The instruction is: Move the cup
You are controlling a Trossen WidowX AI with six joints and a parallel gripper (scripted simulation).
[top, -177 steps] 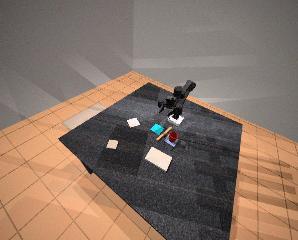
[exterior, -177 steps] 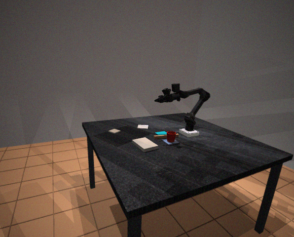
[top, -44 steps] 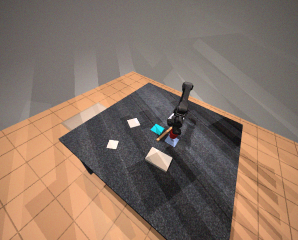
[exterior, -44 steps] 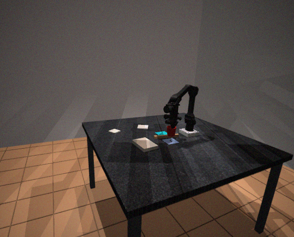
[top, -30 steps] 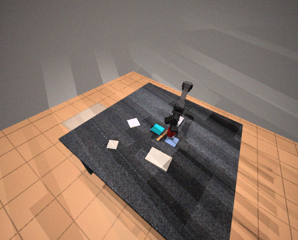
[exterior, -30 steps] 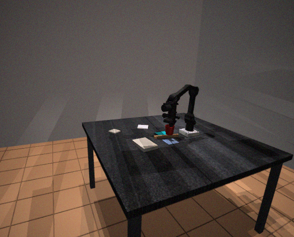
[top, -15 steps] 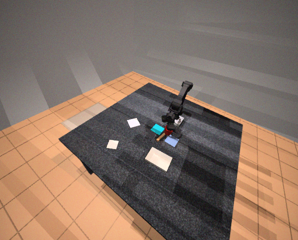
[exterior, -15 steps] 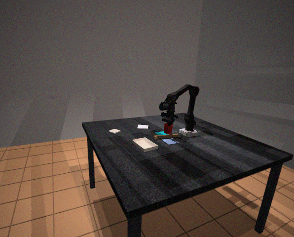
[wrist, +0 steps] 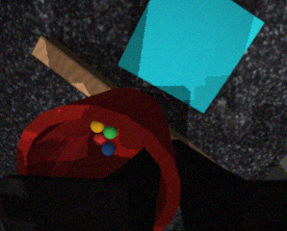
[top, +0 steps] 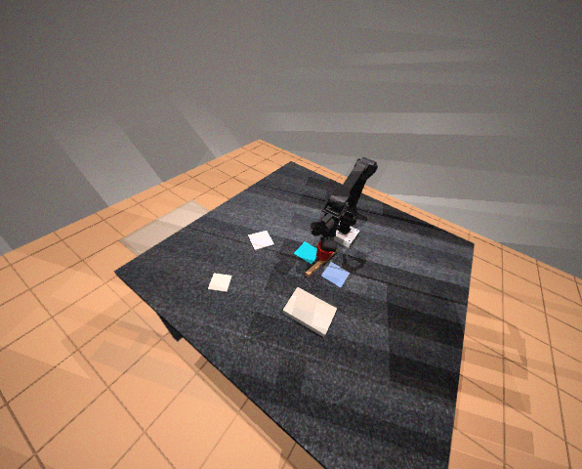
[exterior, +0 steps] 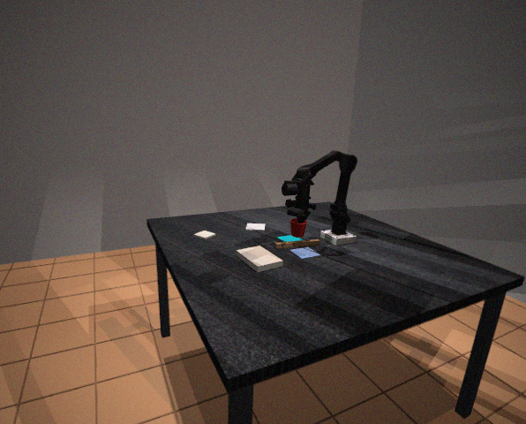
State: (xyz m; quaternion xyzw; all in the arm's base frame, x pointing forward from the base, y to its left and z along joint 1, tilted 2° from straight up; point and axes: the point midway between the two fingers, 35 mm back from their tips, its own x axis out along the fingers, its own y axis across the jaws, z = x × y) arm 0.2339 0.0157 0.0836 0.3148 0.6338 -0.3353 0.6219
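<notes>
Right now the cyan pad is 10 cm below my gripper tip, 6 cm to the right of it and 2 cm ahead of it. Round my gripper tip: pale blue pad (11 cm to the left, 10 cm below, 3 cm ahead); then wooden bar (9 cm below, 2 cm to the left, 2 cm ahead); then red cup (3 cm ahead, 2 cm to the left).
</notes>
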